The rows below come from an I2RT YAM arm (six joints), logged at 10 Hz.
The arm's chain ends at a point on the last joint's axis. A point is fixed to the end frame.
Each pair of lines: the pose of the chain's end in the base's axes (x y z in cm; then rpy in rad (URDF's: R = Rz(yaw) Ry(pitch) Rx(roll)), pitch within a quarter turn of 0, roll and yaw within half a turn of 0), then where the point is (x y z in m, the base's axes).
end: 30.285 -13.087 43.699 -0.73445 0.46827 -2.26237
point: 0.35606 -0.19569 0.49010
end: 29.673 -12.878 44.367 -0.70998 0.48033 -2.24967
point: 0.34872 -0.19328 0.49835
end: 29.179 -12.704 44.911 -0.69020 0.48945 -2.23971
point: 0.34275 -0.19129 0.50503
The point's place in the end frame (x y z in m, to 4 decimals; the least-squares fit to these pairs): -0.0097 0.0245 0.0957
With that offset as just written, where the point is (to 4 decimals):
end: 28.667 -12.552 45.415 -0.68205 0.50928 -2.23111
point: 0.3369 -0.1902 0.5103
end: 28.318 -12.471 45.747 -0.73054 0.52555 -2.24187
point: 0.3356 -0.1908 0.5099
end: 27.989 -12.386 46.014 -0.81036 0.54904 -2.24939
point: 0.3364 -0.1911 0.5063
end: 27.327 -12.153 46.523 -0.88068 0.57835 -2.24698
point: 0.3337 -0.1891 0.5057
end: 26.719 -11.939 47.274 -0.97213 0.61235 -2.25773
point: 0.3317 -0.1871 0.5059
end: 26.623 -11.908 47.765 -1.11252 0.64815 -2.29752
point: 0.3354 -0.1867 0.4997
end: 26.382 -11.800 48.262 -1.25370 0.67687 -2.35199
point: 0.3362 -0.1850 0.4938
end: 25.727 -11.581 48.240 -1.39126 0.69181 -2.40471
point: 0.3323 -0.1808 0.4832
